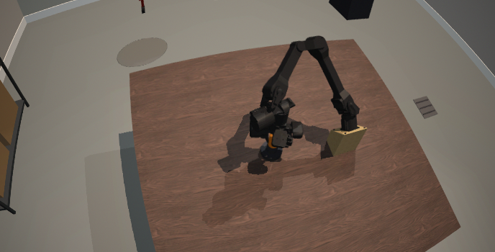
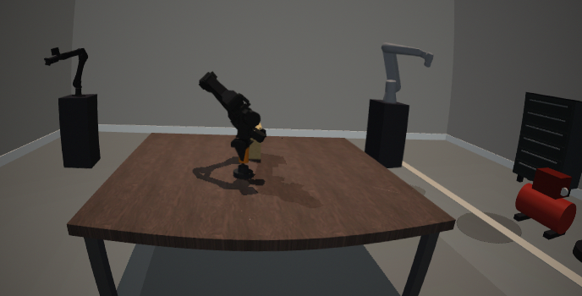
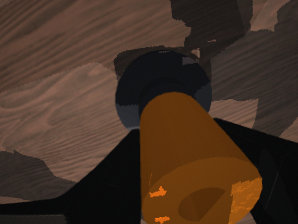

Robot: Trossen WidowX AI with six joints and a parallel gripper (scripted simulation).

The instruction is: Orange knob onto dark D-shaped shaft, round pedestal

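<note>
The orange knob lies 2 cm above my gripper tip. Also, from my gripper tip: dark round pedestal (4 cm below).
</note>
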